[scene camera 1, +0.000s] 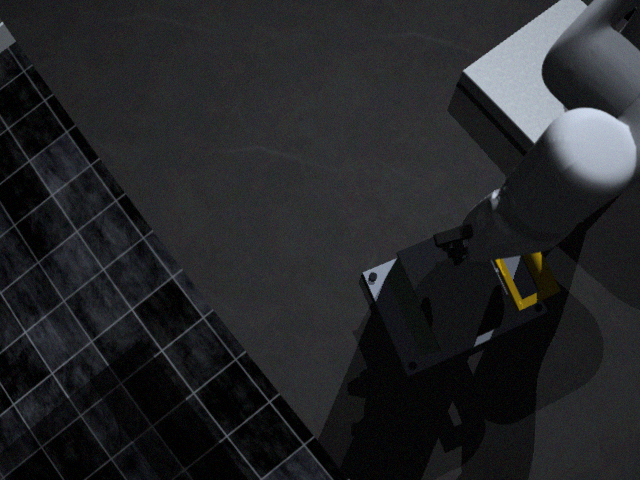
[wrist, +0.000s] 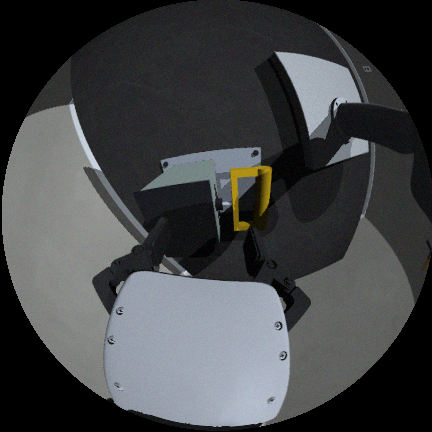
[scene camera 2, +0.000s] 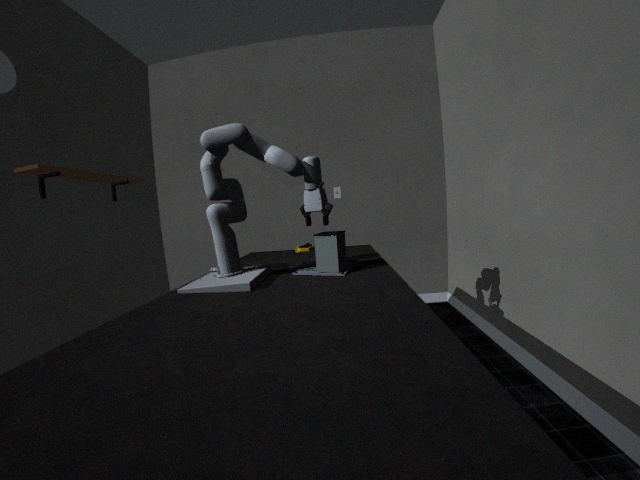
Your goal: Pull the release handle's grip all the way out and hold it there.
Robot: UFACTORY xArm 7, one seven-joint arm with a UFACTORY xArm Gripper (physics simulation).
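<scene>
The yellow release handle's grip (scene camera 1: 527, 301) (scene camera 2: 303, 248) (wrist: 264, 195) is a rectangular loop at the side of a grey-green box (scene camera 1: 454, 310) (scene camera 2: 327, 253) (wrist: 175, 200), facing the robot base. In the wrist view a short gap with a dark stub shows between loop and box. The box stands on a light base plate (scene camera 1: 383, 272) (scene camera 2: 305, 272) (wrist: 215, 155). My gripper (scene camera 2: 316, 224) (wrist: 207, 232) is open and empty, pointing down above the box top. In the wrist view its right finger shows just below the loop's lower end, without visible contact. The arm hides the fingers in scene camera 1.
The white robot base slab (scene camera 1: 511, 77) (scene camera 2: 222, 283) (wrist: 320, 85) stands on the dark table (scene camera 2: 310, 361) on the handle's side of the box. A wooden shelf (scene camera 2: 77, 174) is on the left wall. Dark tiled floor (scene camera 1: 77, 258) lies beyond the table edge.
</scene>
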